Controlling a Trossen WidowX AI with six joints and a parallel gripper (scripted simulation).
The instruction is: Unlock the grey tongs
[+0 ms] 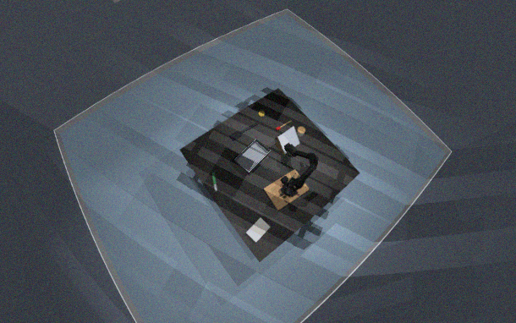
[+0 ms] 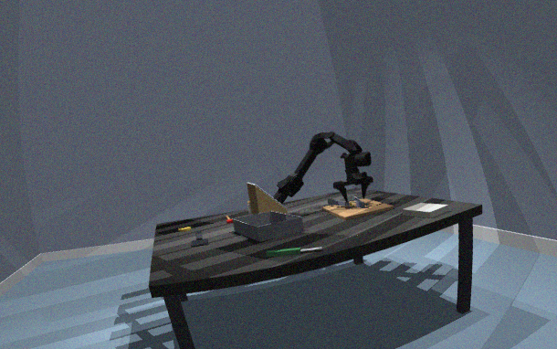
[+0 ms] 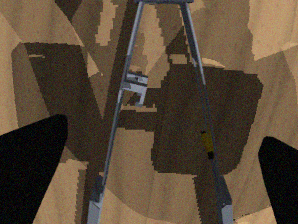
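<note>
Now: the yellow lock piece 20 mm to the right of my gripper tip, 10 mm below it and 10 mm behind it. Also, from my gripper tip: white block (430 mm ahead, 130 mm to the left, 30 mm below); then grey roasting tin (440 mm to the right, 70 mm ahead, 10 mm below); then wooden board (40 mm below).
</note>
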